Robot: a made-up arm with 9 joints. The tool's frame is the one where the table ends. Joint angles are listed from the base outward.
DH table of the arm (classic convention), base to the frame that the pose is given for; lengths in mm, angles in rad. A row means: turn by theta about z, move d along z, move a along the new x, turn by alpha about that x. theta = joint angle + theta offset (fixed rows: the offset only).
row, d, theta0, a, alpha
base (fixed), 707.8, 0, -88.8, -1.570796
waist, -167.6, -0.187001, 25, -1.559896
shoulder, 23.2, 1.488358, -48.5, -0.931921
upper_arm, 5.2, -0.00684, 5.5, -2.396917
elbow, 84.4, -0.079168, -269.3, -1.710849
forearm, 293, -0.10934, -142.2, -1.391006
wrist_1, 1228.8, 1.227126, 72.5, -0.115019
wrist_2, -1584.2, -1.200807, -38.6, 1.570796
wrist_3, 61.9, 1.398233, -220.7, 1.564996
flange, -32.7, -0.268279, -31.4, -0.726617
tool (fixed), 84.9, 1.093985, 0, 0
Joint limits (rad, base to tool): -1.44..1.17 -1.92..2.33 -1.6..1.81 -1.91..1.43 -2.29..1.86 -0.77..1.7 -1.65..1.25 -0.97..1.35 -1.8..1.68
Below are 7 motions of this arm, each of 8 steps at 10 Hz.
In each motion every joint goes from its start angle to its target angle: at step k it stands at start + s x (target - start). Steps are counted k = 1, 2, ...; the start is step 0. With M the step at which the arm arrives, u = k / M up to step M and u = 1 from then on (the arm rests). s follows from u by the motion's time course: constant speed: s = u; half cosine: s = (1 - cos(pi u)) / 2; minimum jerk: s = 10 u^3 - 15 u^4 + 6 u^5.
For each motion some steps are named. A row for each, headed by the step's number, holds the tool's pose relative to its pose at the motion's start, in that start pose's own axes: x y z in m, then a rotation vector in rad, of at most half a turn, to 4 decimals.
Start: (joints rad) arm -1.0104 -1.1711 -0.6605 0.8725 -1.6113 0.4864 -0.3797 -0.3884 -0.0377
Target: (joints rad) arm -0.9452 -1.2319 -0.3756 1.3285 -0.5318 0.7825 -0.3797 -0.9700 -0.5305
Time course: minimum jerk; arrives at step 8
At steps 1, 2, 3, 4, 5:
1: -0.0047 -0.0047 0.0038 0.0125 0.0012 -0.0005
2: -0.0283 -0.0312 0.0243 0.0807 0.0117 -0.0045
3: -0.0653 -0.0880 0.0632 0.2119 0.0517 -0.0179
4: -0.0937 -0.1685 0.1108 0.3712 0.1424 -0.0488
5: -0.0978 -0.2506 0.1530 0.5060 0.2734 -0.0976

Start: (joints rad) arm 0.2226 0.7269 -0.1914 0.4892 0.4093 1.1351 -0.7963 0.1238 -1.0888
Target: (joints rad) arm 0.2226 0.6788 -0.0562 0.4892 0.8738 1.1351 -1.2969 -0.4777 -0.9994
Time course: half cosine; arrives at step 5
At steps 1, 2, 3, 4, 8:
1: -0.0044 0.0073 0.0022 -0.0152 -0.0288 -0.0256
2: -0.0146 0.0212 0.0086 -0.0677 -0.1056 -0.0798
3: -0.0249 0.0273 0.0185 -0.1534 -0.2037 -0.1182
4: -0.0318 0.0233 0.0288 -0.2341 -0.2860 -0.1234
8: -0.0340 0.0197 0.0334 -0.2666 -0.3181 -0.1190

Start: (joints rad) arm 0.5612 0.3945 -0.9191 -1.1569 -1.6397 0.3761 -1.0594 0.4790 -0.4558
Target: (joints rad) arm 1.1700 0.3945 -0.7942 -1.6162 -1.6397 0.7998 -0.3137 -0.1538 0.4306
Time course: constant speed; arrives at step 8
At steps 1, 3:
1: 0.0191 0.0468 0.0778 0.0716 -0.1006 0.0610
3: 0.0921 0.1274 0.2367 0.2000 -0.3455 0.0803

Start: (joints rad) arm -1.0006 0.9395 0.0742 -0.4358 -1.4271 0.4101 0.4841 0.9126 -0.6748
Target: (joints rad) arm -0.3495 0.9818 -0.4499 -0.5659 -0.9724 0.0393 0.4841 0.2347 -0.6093
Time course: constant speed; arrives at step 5
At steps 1, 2, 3, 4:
1: 0.0532 0.0172 -0.0197 -0.0150 -0.0582 -0.1591
2: 0.1179 0.0286 -0.0356 -0.0425 -0.1173 -0.3251
3: 0.1928 0.0320 -0.0469 -0.0818 -0.1758 -0.4957
4: 0.2760 0.0254 -0.0528 -0.1317 -0.2322 -0.6690

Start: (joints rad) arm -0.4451 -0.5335 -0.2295 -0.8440 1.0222 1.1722 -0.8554 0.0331 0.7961
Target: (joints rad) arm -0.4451 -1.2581 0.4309 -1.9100 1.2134 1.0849 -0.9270 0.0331 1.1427
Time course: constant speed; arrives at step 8
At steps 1, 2, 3, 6, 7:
1: -0.0477 0.0107 -0.0088 -0.0777 -0.0624 0.1321
2: -0.1013 0.0185 -0.0165 -0.1462 -0.1192 0.2745
3: -0.1597 0.0219 -0.0220 -0.2035 -0.1723 0.4256
6: -0.3496 -0.0070 -0.0149 -0.2933 -0.3298 0.9123
7: -0.4114 -0.0319 -0.0025 -0.2923 -0.3891 1.0783

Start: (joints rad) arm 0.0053 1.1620 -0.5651 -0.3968 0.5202 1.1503 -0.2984 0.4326 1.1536
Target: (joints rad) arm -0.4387 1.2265 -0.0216 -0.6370 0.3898 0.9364 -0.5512 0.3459 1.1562
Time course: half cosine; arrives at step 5
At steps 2, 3, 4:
2: -0.0139 0.0378 0.0212 0.0151 -0.0089 0.1576
3: -0.0186 0.0705 0.0443 0.0037 -0.0322 0.2750
4: -0.0169 0.0958 0.0662 -0.0210 -0.0595 0.3499

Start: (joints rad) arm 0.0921 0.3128 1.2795 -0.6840 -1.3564 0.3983 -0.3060 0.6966 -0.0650
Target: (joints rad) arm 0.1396 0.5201 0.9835 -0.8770 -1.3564 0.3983 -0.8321 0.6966 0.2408
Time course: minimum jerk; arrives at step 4
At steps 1, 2, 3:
1: 0.0195 0.0071 0.0047 -0.0269 0.0468 -0.0234
2: 0.0986 0.0281 0.0188 -0.1143 0.2385 -0.1011
3: 0.1824 0.0382 0.0270 -0.1727 0.4468 -0.1599

